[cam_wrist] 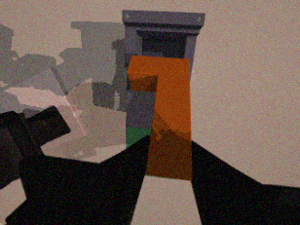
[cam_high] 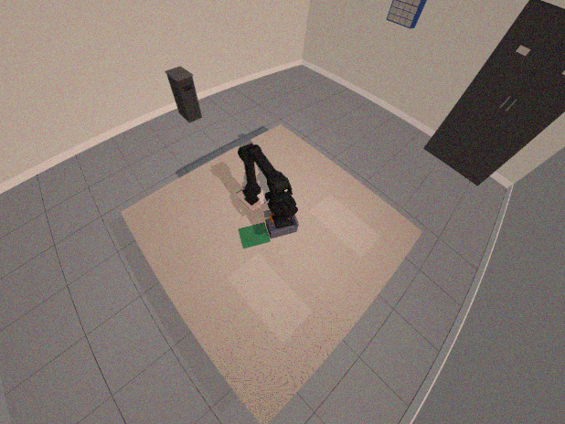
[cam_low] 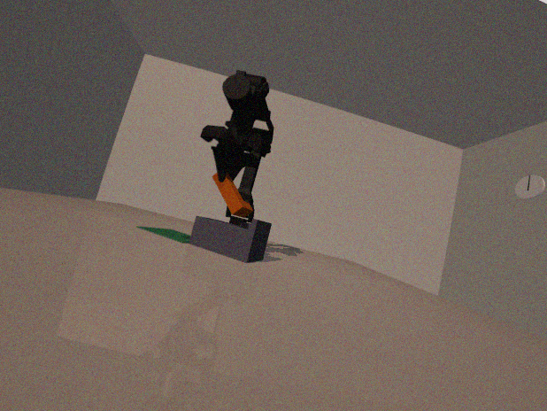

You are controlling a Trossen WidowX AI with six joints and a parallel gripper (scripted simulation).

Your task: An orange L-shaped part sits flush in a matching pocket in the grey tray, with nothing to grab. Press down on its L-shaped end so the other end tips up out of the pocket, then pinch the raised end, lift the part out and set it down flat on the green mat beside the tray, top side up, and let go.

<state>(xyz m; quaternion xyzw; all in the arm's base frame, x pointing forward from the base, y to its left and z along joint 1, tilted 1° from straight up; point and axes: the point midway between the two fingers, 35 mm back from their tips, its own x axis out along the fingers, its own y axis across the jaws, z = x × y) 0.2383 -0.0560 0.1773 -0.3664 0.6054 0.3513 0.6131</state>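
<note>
My gripper tip is now 7 cm past the green mat, 9 cm to the left of it and 17 cm above it. The rest, counted from my gripper tip: orange l-shaped part 4 cm to the left, 3 cm below.
</note>
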